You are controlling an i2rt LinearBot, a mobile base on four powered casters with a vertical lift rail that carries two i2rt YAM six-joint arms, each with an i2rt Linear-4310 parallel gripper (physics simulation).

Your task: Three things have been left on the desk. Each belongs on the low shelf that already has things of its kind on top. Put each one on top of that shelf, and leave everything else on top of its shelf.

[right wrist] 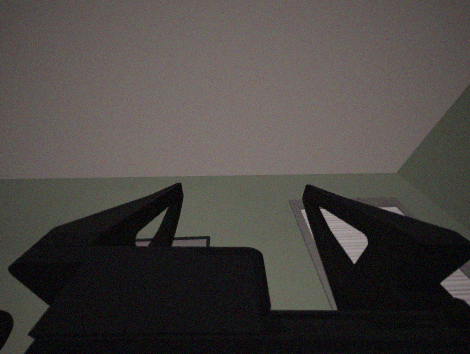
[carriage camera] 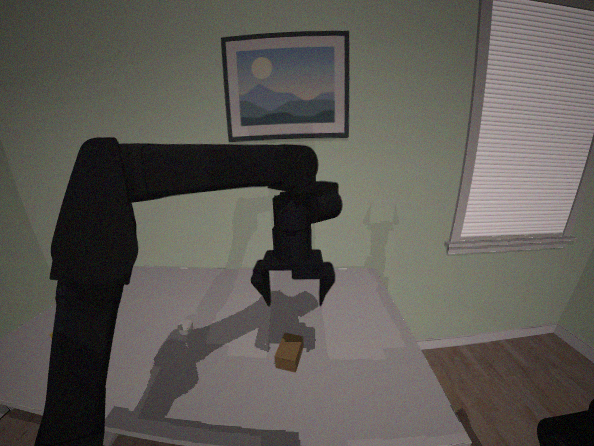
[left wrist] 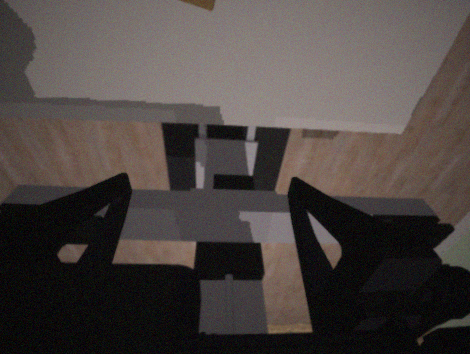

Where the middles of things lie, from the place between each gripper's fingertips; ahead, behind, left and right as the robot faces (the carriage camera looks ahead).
Right now the framed landscape picture [carriage camera: 289, 85] is 68 cm ahead of my left hand, 57 cm above it and 6 cm to the left of it.
Right now the framed landscape picture is 89 cm ahead of my right hand, 42 cm to the left of it and 28 cm above it.
